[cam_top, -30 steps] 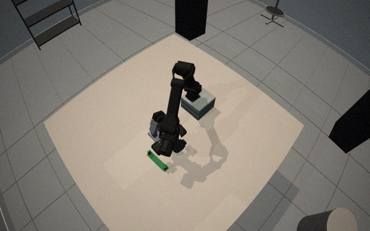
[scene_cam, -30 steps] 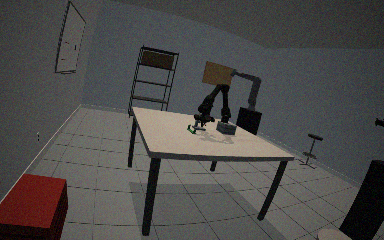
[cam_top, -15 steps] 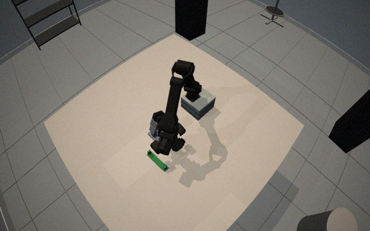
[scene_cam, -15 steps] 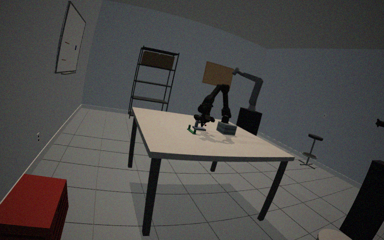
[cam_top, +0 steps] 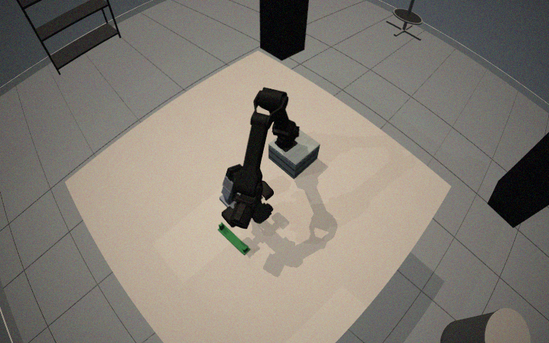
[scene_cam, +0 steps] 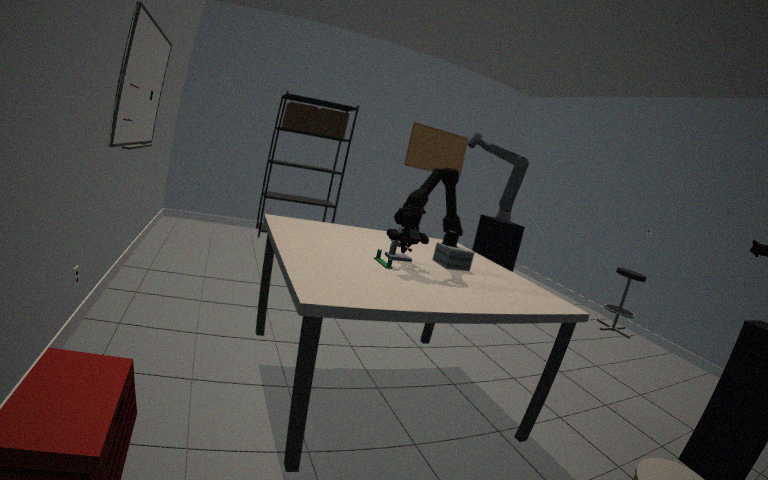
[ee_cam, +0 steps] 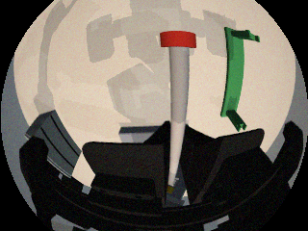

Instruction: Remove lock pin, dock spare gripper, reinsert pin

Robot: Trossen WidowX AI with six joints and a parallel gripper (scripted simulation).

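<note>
The grey mount is 80 mm to the right of my gripper tip and 10 mm behind it. The rest, counted from my gripper tip: green bracket: 100 mm ahead, 40 mm to the left, 20 mm below; then spare gripper: 80 mm to the right, 70 mm above, 20 mm behind.
</note>
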